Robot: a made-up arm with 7 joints. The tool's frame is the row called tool. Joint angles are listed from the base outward. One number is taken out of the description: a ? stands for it. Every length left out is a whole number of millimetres.
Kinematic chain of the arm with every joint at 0, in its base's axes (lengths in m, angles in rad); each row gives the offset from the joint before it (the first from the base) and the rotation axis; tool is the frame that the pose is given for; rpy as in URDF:
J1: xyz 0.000 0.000 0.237 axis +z
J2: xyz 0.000 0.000 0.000 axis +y
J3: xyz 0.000 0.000 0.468 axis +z
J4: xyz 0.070 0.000 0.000 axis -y
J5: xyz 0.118 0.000 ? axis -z
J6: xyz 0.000 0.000 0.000 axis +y
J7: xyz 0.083 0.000 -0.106 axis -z
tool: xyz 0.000 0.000 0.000 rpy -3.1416 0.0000 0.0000
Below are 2 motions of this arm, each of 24 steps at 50 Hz.
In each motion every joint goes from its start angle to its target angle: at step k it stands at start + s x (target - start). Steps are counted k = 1, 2, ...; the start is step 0. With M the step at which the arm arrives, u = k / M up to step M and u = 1 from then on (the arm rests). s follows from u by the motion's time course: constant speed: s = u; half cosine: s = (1 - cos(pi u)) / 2; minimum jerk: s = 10 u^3 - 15 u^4 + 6 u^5.
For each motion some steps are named. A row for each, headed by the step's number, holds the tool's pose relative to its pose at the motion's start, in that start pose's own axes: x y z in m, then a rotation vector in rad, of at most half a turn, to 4 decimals.
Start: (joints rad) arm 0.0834 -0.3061 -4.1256 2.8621 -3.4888 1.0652 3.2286
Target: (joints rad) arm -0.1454 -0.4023 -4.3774 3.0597 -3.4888 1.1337 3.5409
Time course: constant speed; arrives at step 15
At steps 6, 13, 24:
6: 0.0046 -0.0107 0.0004 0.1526 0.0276 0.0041
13: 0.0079 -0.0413 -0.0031 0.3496 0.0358 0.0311
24: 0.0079 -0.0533 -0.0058 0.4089 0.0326 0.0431

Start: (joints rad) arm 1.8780 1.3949 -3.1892 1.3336 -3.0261 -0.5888 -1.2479
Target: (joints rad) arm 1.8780 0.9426 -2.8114 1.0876 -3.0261 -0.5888 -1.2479
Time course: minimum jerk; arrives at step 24
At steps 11, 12, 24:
11: -0.0362 0.1341 0.1416 -0.3191 0.0251 -0.0993
12: -0.0404 0.1623 0.1622 -0.3782 0.0286 -0.1166
24: -0.0528 0.3556 0.2486 -0.7586 0.0397 -0.2219

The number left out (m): -0.520
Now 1 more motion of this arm.
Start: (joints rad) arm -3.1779 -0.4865 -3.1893 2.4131 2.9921 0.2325 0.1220
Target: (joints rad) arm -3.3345 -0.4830 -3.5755 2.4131 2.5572 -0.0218 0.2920
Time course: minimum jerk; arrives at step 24
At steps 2, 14, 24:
2: 0.0001 -0.0017 -0.0002 0.0013 0.0015 -0.0035
14: -0.0148 -0.2191 -0.0478 0.2146 0.2083 -0.4296
24: -0.0501 -0.3259 -0.0926 0.3694 0.3264 -0.6460

